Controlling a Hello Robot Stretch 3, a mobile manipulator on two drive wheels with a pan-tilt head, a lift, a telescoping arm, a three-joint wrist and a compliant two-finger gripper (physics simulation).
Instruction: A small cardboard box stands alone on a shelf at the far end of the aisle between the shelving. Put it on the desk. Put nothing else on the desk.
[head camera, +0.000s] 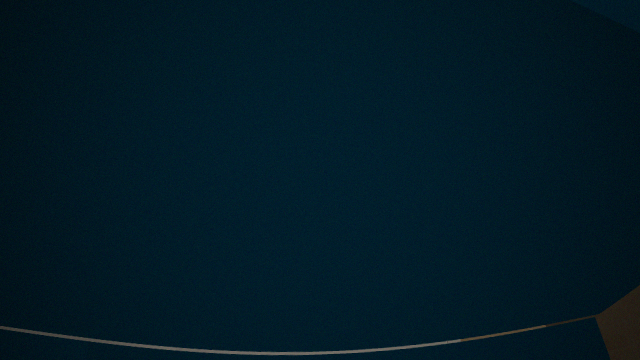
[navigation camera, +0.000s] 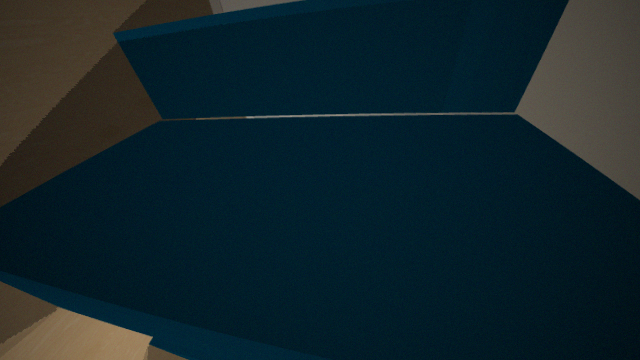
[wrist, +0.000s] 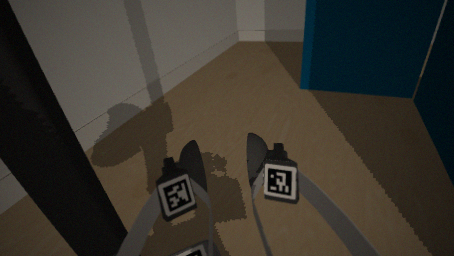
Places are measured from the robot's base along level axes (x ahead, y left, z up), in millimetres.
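Pixels of known places: gripper, fingertip midpoint: (wrist: 223, 155).
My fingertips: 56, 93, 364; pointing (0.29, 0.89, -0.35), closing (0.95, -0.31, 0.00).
Behind a point stands the place of what it marks, as x, y, z.
My gripper (wrist: 223, 155) @(56, 93, 364) is open in the wrist view, its two dark fingertips apart with floor showing between them. It is empty and points down toward the wooden floor. The small cardboard box does not show in the head, navigation or wrist view. I cannot make out the desk or the shelf with the box in these views. Large, dark blue panels (head camera: 320, 175) @(550, 10, 1185) (navigation camera: 320, 225) @(514, -24, 1162) (wrist: 365, 45) stand very close to the head camera and at the right of the wrist view; what they belong to is unclear.
Wooden floor (navigation camera: 75, 345) @(716, -726, 0) (wrist: 235, 95) @(422, 901, 1) runs beside the blue panels. A pale wall (navigation camera: 600, 75) @(1219, 733, 2437) (wrist: 90, 55) @(-117, 924, 298) shows at the right of the navigation view and the left of the wrist view. A dark post-like part (wrist: 45, 135) crosses the wrist view's left side. Shadows lie on floor and wall.
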